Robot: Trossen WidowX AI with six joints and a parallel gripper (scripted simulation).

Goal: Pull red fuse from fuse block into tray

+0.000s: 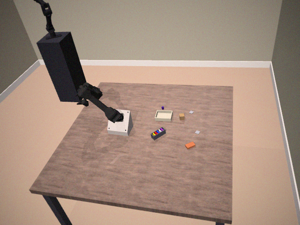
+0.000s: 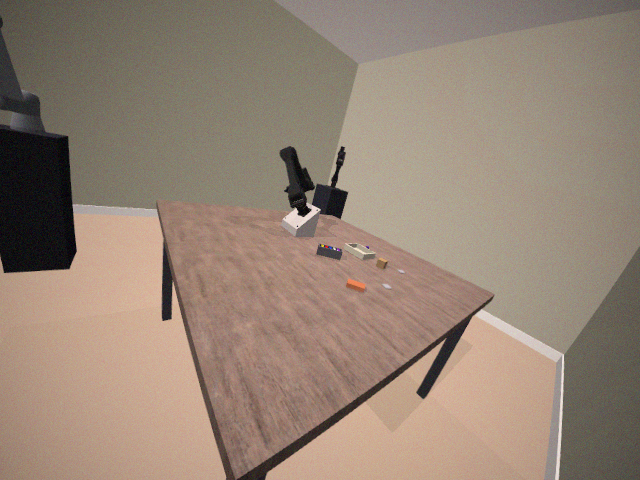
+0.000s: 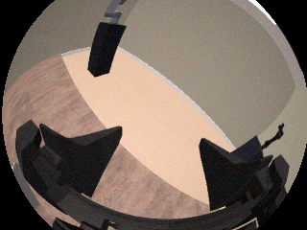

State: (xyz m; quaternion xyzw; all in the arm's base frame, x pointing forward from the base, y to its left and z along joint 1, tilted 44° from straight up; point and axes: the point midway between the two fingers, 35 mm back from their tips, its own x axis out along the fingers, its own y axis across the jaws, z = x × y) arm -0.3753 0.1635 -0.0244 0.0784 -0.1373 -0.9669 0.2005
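My gripper tip is now 71 cm short of the red fuse, 19 cm to the left of it and 15 cm above it. Round my gripper tip: cream tray: 72 cm ahead, 4 cm to the left, 17 cm below; tan cube: 87 cm ahead, 3 cm to the left, 15 cm below; small purple object: 70 cm ahead, 14 cm to the left, 16 cm below.
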